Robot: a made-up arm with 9 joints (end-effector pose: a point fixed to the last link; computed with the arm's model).
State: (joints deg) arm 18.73 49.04 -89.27 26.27 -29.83 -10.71 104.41 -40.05 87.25
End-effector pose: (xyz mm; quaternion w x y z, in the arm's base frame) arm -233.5 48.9 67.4 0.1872 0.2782 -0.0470 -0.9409
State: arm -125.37 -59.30 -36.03 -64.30 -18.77 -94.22 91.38 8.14 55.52
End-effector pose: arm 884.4 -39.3 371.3 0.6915 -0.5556 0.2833 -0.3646
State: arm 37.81 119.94 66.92 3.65 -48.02 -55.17 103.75 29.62 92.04
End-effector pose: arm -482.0 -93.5 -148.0 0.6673 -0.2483 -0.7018 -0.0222
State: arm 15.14 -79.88 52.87 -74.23 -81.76 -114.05 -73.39 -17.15 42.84
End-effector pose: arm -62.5 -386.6 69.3 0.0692 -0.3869 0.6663 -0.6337
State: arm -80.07 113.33 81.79 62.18 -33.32 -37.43 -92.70 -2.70 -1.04
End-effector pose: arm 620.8 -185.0 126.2 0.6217 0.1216 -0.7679 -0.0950
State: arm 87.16 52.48 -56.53 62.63 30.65 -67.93 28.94 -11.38 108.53
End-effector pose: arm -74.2 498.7 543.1 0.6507 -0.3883 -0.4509 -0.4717
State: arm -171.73 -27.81 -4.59 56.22 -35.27 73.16 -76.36 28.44 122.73
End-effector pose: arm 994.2 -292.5 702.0 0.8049 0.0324 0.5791 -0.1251
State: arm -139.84 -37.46 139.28 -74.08 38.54 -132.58 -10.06 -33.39 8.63
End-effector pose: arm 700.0 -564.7 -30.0 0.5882 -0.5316 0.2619 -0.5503
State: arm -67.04 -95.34 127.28 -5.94 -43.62 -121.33 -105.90 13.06 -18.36
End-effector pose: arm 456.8 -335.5 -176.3 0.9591 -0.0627 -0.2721 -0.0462
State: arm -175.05 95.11 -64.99 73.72 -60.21 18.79 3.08 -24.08 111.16
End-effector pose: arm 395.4 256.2 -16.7 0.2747 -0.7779 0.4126 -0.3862
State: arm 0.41 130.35 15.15 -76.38 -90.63 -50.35 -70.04 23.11 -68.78
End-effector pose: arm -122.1 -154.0 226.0 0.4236 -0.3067 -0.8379 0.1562
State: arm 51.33 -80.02 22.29 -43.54 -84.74 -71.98 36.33 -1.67 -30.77
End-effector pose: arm -469.1 -62.3 210.3 0.1661 -0.3084 0.1535 -0.9240
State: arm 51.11 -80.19 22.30 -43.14 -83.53 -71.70 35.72 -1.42 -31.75
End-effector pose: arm -469.7 -63.1 213.7 0.1687 -0.3232 0.1473 -0.9194
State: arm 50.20 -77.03 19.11 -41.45 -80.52 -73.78 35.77 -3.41 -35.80
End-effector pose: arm -473.8 -46.0 207.9 0.1393 -0.3765 0.1242 -0.9074
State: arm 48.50 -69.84 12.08 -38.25 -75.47 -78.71 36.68 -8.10 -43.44
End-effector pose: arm -479.5 -9.2 184.0 0.0583 -0.4659 0.0907 -0.8782
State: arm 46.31 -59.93 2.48 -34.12 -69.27 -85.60 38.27 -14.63 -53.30
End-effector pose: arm -482.2 32.3 139.7 0.0729 0.5568 -0.0716 0.8244
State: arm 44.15 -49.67 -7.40 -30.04 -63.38 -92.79 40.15 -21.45 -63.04
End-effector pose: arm -482.3 61.4 89.0 0.2191 0.6117 -0.0829 0.7556
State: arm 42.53 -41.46 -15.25 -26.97 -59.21 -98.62 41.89 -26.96 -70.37
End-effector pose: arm -482.5 75.6 51.2 0.3337 0.6253 -0.1118 0.6965
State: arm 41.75 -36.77 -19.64 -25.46 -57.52 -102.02 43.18 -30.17 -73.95
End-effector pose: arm -483.2 81.1 32.9 0.3936 0.6194 -0.1339 0.6659
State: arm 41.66 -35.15 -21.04 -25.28 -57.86 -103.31 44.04 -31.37 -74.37
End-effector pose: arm -483.3 82.2 28.1 0.4103 0.6116 -0.1412 0.6616
